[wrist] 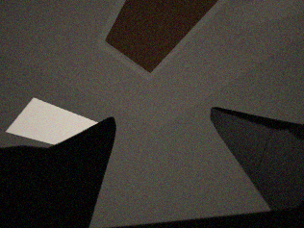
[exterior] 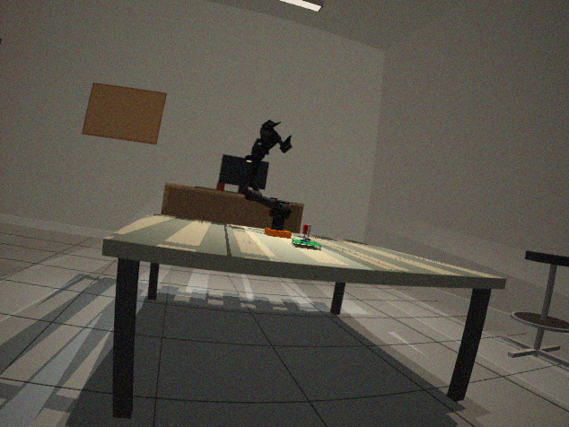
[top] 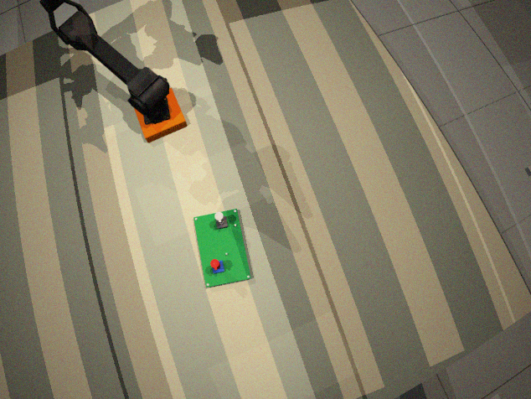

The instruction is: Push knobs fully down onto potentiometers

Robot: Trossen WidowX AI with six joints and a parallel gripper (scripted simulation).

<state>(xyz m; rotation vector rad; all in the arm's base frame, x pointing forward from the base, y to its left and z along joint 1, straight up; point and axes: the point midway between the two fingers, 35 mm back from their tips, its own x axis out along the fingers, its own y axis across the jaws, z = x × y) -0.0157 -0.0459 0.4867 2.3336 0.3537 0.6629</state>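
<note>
Right now my gripper tip is 30 cm short of the grey knob, 14 cm to the right of it and 46 cm above it. The rest, counted from my gripper tip: red knob 39 cm ahead, 11 cm to the left, 46 cm below.
</note>
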